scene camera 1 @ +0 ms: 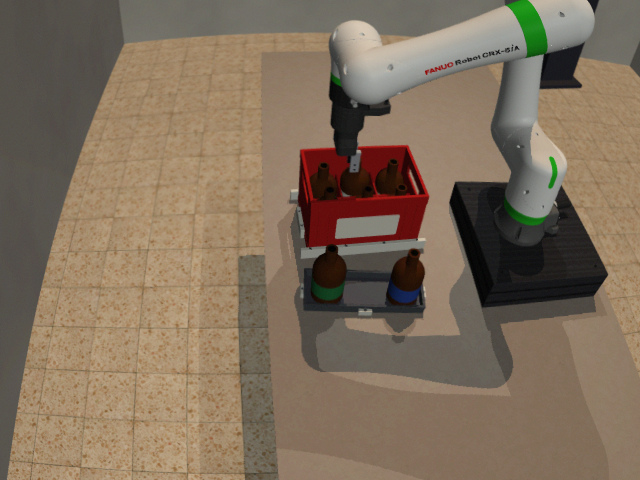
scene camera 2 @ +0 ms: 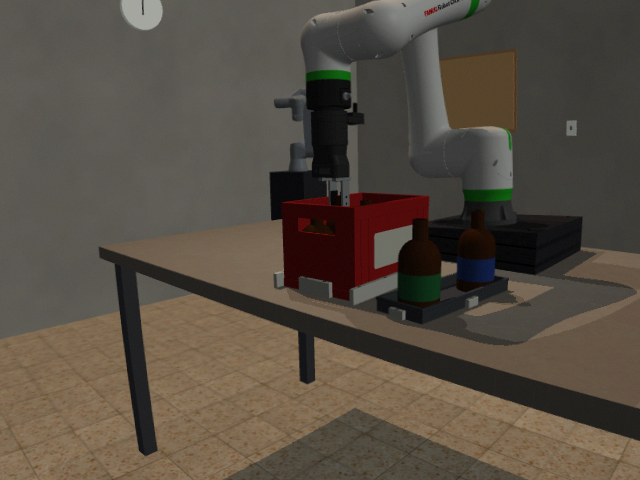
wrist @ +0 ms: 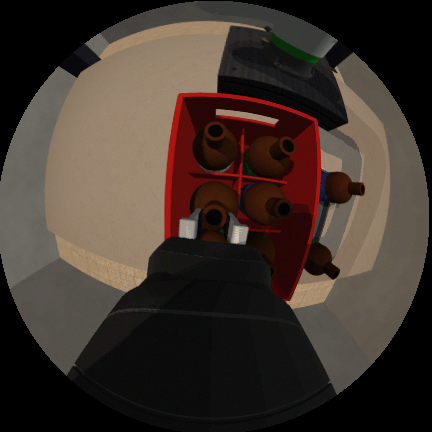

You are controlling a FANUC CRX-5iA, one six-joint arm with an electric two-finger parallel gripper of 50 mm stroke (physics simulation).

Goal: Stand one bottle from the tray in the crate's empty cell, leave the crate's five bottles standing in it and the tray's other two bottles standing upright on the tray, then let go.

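Frame: origin at the arm's base, x right, y ahead, z up, level; millimetres.
Where they show: gripper, fingertip midpoint: (scene camera 1: 352, 166) (wrist: 212, 218); arm's base, link origin: (scene camera 1: 518, 225) (scene camera 2: 487, 222) (wrist: 287, 61).
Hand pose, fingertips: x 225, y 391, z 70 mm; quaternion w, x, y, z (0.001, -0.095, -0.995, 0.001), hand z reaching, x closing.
Each offset is from my fingertips to the top centre of the thing. "*": to the spot under its first point.
My gripper (scene camera 1: 354, 168) (scene camera 2: 339, 200) (wrist: 212, 218) is shut on the neck of a brown bottle {dz +24, dx -2, dy -11 mm} (scene camera 1: 354, 183) (wrist: 214, 194) with a trace of white label. It is upright, low in the middle cell of the back row of the red crate {dz +18, dx -41, dy -11 mm} (scene camera 1: 320, 224) (scene camera 2: 320, 258) (wrist: 170, 175); its base is hidden, so I cannot tell whether it touches the crate floor. The crate's five other bottles stand around it. A green-labelled bottle {dz +3, dx -234, dy +129 mm} (scene camera 1: 329, 271) (scene camera 2: 419, 258) (wrist: 318, 259) and a blue-labelled bottle {dz +3, dx -289, dy -37 mm} (scene camera 1: 406, 273) (scene camera 2: 476, 248) (wrist: 339, 187) stand upright on the dark tray {* dz -143, dx -288, dy +124 mm} (scene camera 1: 336, 308) (scene camera 2: 444, 310).
Pale stops (scene camera 1: 361, 248) (scene camera 2: 315, 287) lie along the crate's base, and small ones (scene camera 1: 364, 312) (scene camera 2: 397, 313) sit at the tray. The arm's black pedestal (scene camera 1: 542, 284) (scene camera 2: 558, 242) (wrist: 280, 92) stands right of the crate in scene camera 1.
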